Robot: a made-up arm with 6 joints.
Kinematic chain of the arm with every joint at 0, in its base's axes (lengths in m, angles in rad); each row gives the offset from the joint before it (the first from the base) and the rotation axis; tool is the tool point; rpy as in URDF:
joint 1: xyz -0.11 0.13 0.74 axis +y
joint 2: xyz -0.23 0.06 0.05 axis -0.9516 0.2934 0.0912
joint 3: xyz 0.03 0.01 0 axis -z
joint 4: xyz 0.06 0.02 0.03 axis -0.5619 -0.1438 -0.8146
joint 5: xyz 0 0.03 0.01 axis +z
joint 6: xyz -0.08 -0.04 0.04 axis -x
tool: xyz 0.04 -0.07 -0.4 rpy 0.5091 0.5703 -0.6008
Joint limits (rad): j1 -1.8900..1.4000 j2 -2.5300..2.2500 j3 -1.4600..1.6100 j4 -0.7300..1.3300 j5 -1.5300..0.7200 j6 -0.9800..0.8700
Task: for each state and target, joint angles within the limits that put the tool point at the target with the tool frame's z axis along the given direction. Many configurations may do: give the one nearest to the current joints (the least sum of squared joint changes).
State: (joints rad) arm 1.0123 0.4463 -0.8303 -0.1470 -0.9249 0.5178
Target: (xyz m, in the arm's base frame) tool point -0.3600 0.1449 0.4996 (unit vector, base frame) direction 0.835 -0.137 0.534
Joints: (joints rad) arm 0.1245 0.0863 -1.3906 -0.2300 -0.4835 -0.0129
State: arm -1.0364 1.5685 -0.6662 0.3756 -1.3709 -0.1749
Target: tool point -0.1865 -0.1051 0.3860 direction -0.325 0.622 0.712
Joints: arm -1.8877 2.1564 -1.2622 0.0951 -0.7752 -0.2693
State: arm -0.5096 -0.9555 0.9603 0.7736 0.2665 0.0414
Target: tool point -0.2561 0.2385 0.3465 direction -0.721 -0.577 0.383
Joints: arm -0.6943 -0.6734 0.8558 0.8476 0.2892 0.1685
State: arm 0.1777 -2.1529 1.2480 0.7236 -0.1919 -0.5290
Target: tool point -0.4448 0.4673 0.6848 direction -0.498 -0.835 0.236
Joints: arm -0.3650 -1.3799 1.5461 0.8191 -0.0820 0.2244
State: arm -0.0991 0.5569 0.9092 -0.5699 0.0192 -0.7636
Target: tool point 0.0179 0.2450 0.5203 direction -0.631 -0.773 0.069
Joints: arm -0.5918 1.0266 1.3414 -0.7187 -0.0696 -0.9800
